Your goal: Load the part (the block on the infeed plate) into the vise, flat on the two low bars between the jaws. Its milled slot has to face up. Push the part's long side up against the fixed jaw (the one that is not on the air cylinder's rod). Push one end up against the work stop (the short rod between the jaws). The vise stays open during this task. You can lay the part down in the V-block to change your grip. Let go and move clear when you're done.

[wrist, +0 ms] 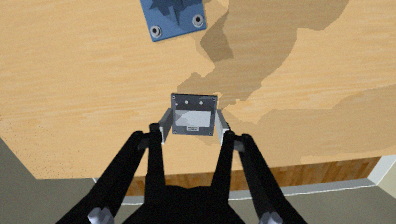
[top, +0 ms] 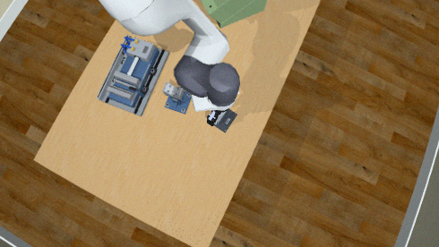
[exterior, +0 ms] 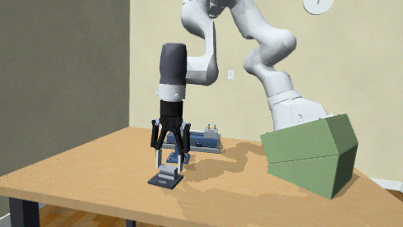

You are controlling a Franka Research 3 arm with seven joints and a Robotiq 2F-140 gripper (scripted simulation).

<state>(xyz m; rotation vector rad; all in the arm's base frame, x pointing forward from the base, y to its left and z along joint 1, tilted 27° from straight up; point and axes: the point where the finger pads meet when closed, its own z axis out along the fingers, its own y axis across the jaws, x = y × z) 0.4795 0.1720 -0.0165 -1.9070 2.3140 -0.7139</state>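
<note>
Right now my hand is 10 mm to the right of the grey part and 40 mm above it. Round my hand: vise (40 mm behind, 390 mm to the right, 20 mm below); then dark work stop rod (30 mm ahead, 340 mm to the right, 30 mm above); then grey air cylinder (140 mm behind, 380 mm to the right, 20 mm above).
</note>
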